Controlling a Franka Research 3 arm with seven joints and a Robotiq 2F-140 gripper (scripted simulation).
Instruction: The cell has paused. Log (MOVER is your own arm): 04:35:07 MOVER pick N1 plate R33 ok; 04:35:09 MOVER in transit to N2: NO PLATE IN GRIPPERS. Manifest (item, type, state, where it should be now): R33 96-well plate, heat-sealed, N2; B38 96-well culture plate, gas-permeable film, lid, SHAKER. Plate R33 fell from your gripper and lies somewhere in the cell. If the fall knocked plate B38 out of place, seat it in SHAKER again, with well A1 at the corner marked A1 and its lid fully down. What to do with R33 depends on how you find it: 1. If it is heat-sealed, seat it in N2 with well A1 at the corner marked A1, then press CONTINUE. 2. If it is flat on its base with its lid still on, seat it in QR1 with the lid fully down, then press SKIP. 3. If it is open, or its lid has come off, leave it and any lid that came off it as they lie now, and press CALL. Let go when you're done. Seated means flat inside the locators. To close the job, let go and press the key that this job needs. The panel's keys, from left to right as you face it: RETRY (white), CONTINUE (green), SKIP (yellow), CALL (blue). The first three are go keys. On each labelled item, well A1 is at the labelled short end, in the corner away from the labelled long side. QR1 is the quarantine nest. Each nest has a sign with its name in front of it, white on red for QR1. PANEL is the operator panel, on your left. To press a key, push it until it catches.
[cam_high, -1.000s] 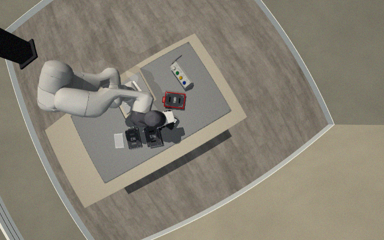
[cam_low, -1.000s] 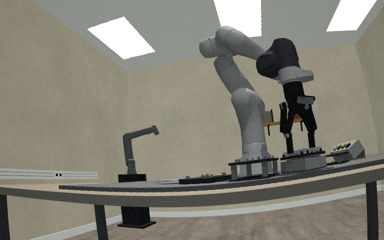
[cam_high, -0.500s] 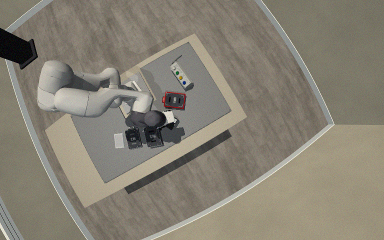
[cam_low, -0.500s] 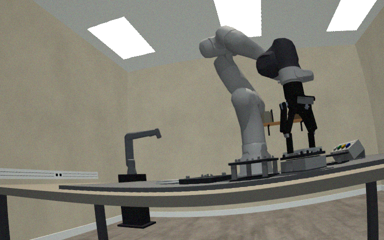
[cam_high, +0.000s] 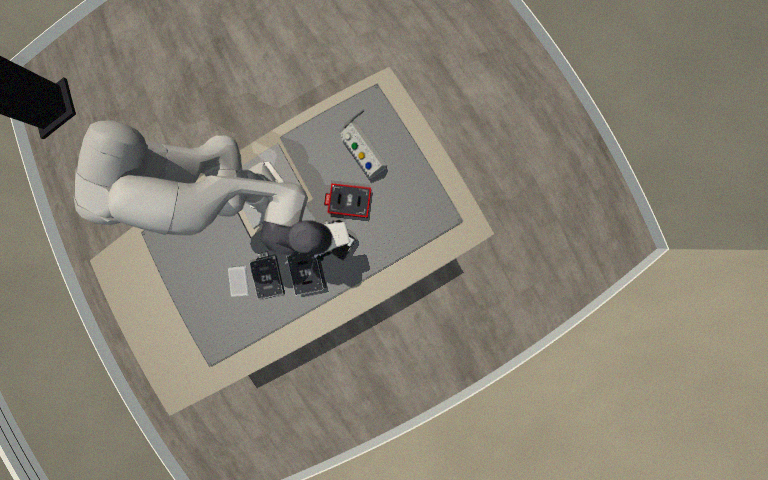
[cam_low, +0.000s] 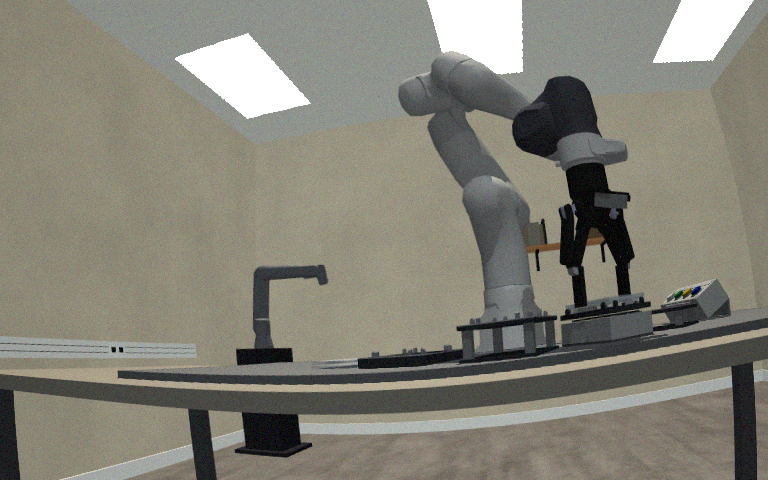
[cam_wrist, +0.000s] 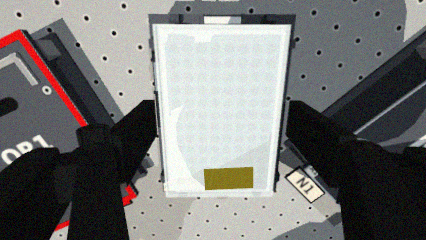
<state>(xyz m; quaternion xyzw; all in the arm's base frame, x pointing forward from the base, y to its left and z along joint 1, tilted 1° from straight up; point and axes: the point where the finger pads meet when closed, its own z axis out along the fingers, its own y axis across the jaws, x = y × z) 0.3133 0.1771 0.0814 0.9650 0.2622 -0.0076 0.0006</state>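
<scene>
Now: hand 470 mm to the left of the flat white plate, 80 mm above it and 50 mm past it. The rest, counted from my hand: QR1 nest (120 mm to the left, 120 mm behind, 50 mm below).
</scene>
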